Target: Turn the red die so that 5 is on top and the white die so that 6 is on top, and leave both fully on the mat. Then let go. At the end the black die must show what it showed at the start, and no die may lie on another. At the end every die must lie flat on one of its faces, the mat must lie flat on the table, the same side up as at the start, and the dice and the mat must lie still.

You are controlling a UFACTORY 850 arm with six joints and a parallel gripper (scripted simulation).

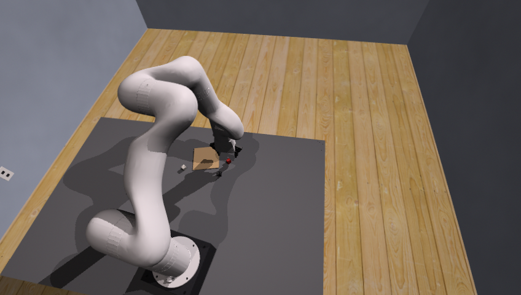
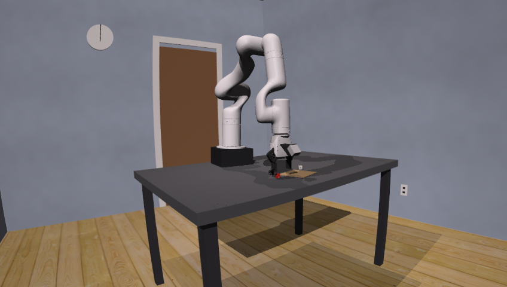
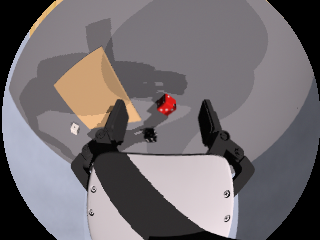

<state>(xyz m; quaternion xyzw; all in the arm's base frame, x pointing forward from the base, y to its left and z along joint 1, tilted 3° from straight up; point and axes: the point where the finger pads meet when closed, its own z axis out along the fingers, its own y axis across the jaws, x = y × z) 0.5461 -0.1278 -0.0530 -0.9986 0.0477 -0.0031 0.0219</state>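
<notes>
The red die is 40 mm below my hand and 20 mm behind it. The rest, counted from my hand: tan mat (130 mm to the left, 50 mm below); then white die (230 mm to the left, 70 mm behind, 40 mm below); then black die (100 mm behind, 40 mm to the left, 40 mm below).
</notes>
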